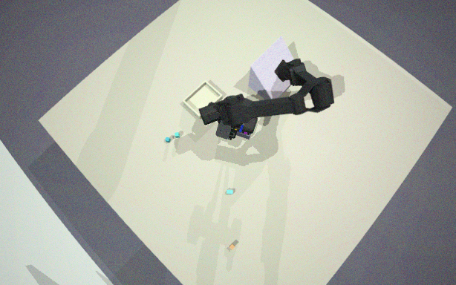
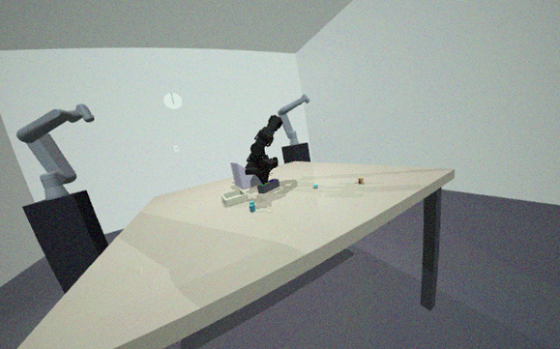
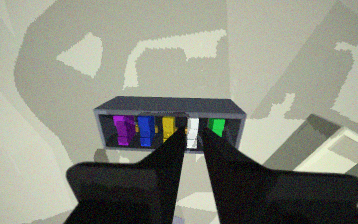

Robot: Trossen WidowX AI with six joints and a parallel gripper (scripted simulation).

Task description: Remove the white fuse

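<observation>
Right now my gripper tip is 10 mm above the white fuse. From my gripper tip the other things lie so: pale cyan piece (210 mm ahead, 140 mm to the left, 30 mm below); orange piece (370 mm ahead, 260 mm to the left, 20 mm below); cream tray (30 mm behind, 160 mm to the right, 30 mm below).
</observation>
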